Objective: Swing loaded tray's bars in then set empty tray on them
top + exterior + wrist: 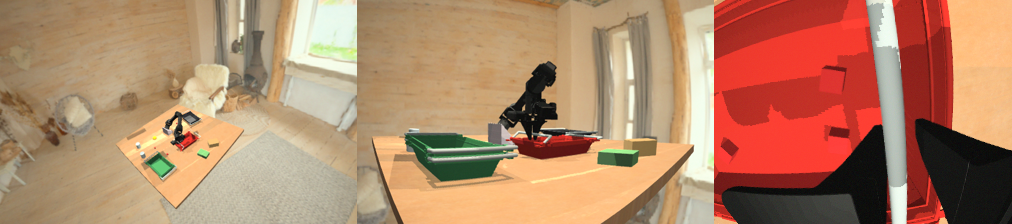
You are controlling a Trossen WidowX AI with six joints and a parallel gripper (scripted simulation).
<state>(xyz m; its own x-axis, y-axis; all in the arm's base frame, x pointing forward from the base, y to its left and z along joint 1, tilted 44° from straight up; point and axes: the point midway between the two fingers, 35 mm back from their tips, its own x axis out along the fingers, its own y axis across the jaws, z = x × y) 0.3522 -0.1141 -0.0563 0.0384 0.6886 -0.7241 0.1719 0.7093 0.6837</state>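
My gripper tip is 25 cm past the black tray, 53 cm to the right of it and 2 cm above it. The rest, counted from my gripper tip: tan block (32 cm ahead, 27 cm to the left, 3 cm below); then green block (31 cm ahead, 7 cm to the left, 4 cm below).
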